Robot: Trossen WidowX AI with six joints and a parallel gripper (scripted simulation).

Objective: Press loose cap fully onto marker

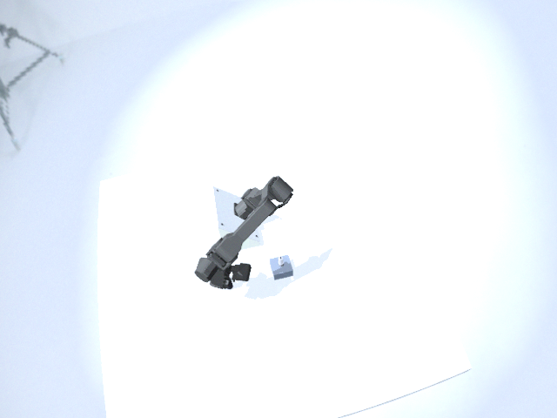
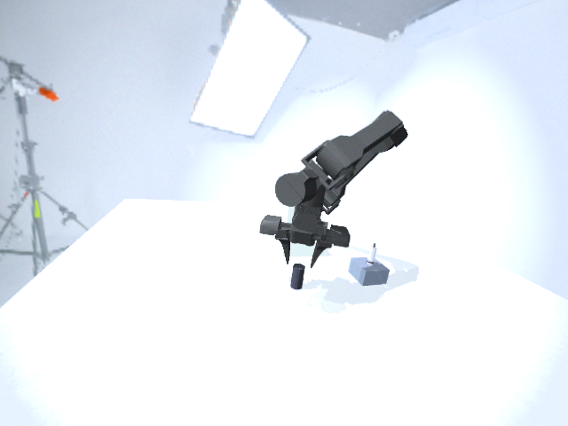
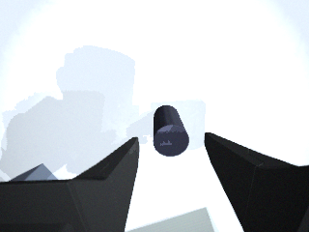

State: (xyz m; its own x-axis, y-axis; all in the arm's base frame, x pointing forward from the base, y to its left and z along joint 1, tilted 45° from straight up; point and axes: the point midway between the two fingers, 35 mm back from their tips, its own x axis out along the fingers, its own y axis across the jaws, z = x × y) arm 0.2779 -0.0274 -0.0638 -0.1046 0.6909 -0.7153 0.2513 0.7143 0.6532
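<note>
The marker cap lies 3 cm below my gripper tip.
</note>
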